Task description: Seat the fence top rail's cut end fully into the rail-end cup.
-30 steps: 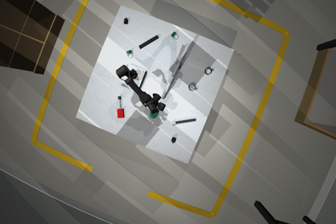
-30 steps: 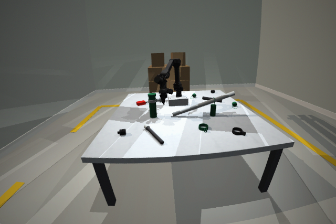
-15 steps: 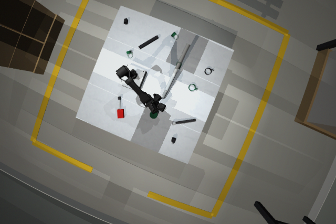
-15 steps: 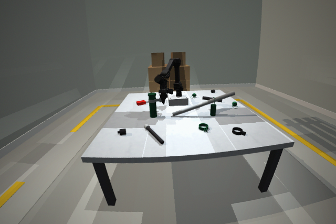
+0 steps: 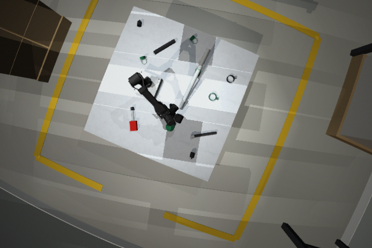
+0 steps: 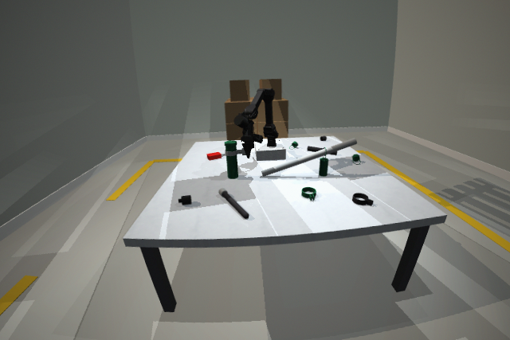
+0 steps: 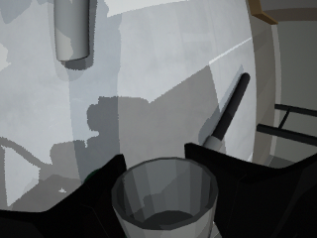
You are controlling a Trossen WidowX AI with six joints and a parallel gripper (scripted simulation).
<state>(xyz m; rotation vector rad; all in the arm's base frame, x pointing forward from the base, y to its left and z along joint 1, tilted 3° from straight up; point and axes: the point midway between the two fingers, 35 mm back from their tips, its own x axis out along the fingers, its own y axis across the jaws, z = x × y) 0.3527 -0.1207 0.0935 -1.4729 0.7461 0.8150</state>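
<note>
Right now the white rail-end cup is 3 cm to the right of my gripper tip, 3 cm above it and 2 cm behind it. The rest, counted from my gripper tip: small green post (42 cm to the left, 4 cm behind, 1 cm below).
</note>
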